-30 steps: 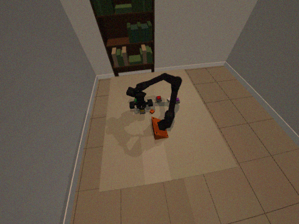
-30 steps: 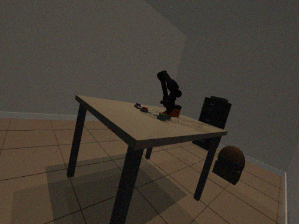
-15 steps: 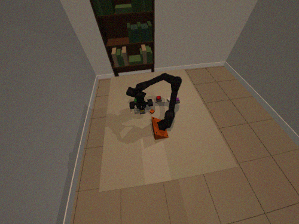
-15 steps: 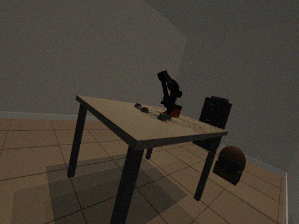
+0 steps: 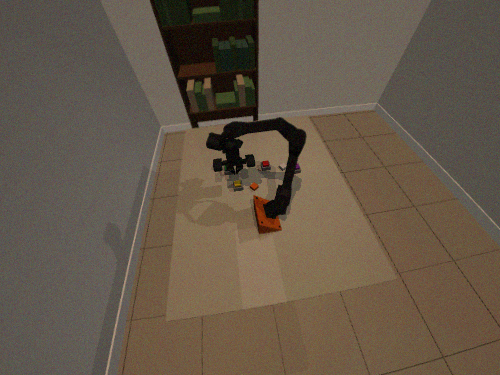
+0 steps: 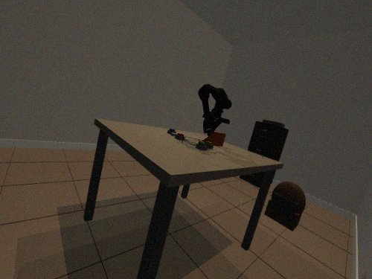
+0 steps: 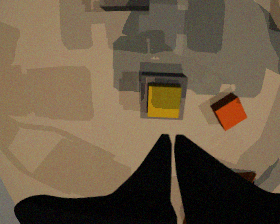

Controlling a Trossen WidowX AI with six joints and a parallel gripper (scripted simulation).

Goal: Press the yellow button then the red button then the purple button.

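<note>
The red button lies 100 mm ahead of my gripper tip, 180 mm to the right of it and 80 mm below it. From my gripper tip the other things lie so: yellow button 80 mm below; then small orange block 30 mm behind, 90 mm to the right, 100 mm below; then green button 120 mm ahead, 30 mm to the left, 80 mm below.
</note>
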